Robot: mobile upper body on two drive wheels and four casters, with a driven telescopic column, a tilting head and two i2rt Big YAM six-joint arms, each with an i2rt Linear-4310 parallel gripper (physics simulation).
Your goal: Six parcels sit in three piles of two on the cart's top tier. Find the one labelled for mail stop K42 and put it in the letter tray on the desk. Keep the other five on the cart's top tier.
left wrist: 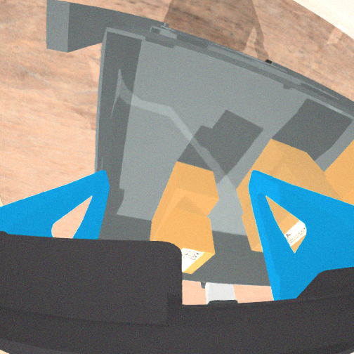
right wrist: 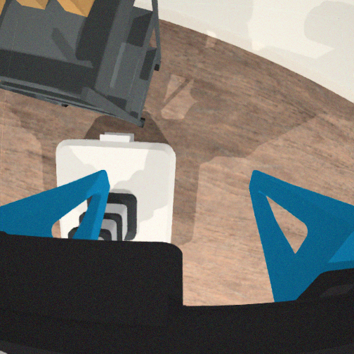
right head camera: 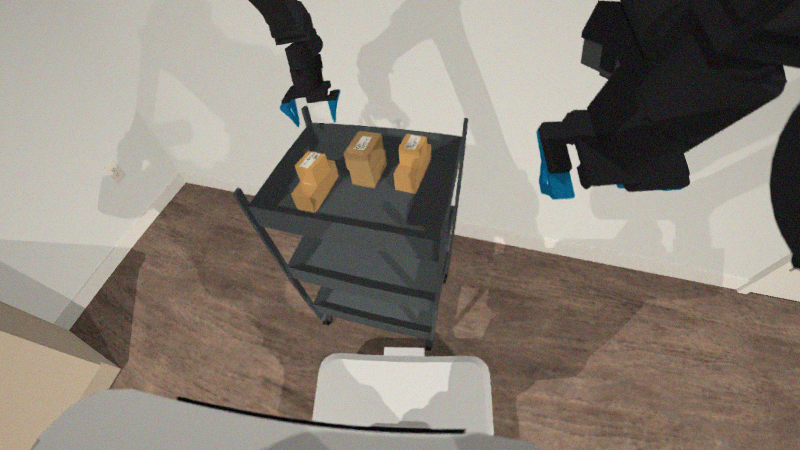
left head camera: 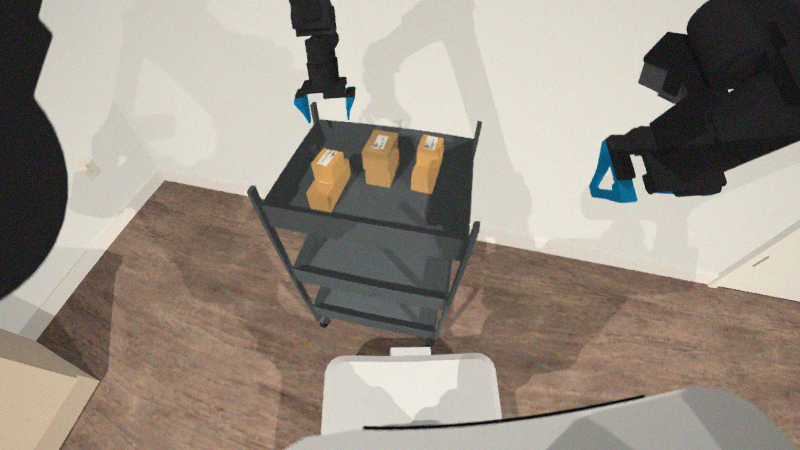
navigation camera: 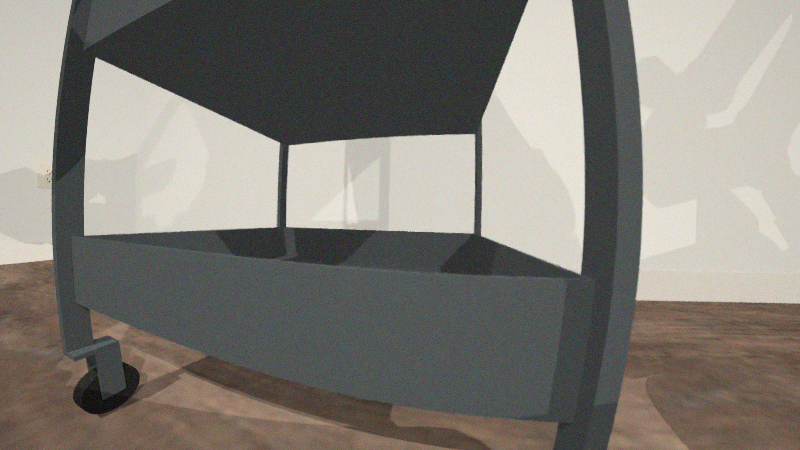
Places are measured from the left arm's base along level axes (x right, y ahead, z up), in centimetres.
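Pixels of known places: left gripper, fingertip midpoint: (right head camera: 316,123) (left head camera: 329,120); right gripper, fingertip midpoint: (right head camera: 580,184) (left head camera: 621,189).
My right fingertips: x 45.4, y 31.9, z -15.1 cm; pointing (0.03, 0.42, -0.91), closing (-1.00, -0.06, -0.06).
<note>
For each thing: its top centre in the pictures, then the offset to it from my right fingertips. "pt": a spot on its surface instead.
- grey cart, surface spot: (left head camera: 363,221) (right head camera: 345,221) pt dx -34.8, dy +19.2, dz -30.3 cm
- left pile, middle of its top: (left head camera: 327,157) (right head camera: 309,159) dx -42.7, dy +28.9, dz -20.1 cm
- middle pile, middle of its top: (left head camera: 380,141) (right head camera: 363,142) dx -31.2, dy +34.5, dz -20.3 cm
- right pile, middle of its top: (right head camera: 412,142) (left head camera: 431,142) dx -19.6, dy +34.1, dz -20.1 cm
- furniture, surface spot: (left head camera: 33,386) pt dx -151.9, dy -22.9, dz -66.8 cm
Six tan parcels stand in three piles of two on the top tier of the grey cart (left head camera: 363,221) (right head camera: 341,220) (right wrist: 30,65): a left pile (left head camera: 330,170) (right head camera: 314,173), a middle pile (left head camera: 380,153) (right head camera: 363,156) and a right pile (left head camera: 429,162) (right head camera: 413,162). Their top parcels carry white labels, too small to read surely; lower labels are hidden. My left gripper (left head camera: 328,119) (right head camera: 316,123) (left wrist: 178,178) is open and empty, above the cart's far left corner. In the left wrist view one pile (left wrist: 185,215) shows between the fingers, below them. My right gripper (left head camera: 648,194) (right head camera: 595,193) (right wrist: 179,177) is open and empty, right of the cart. The letter tray does not show.
The white robot base (left head camera: 411,391) (right head camera: 402,391) (right wrist: 150,170) is close to the cart's near side. The cart's corner posts (left head camera: 476,134) (right head camera: 463,134) rise above its rim. A wall stands behind it. A beige block of furniture (left head camera: 33,386) (right head camera: 44,363) is at the lower left.
</note>
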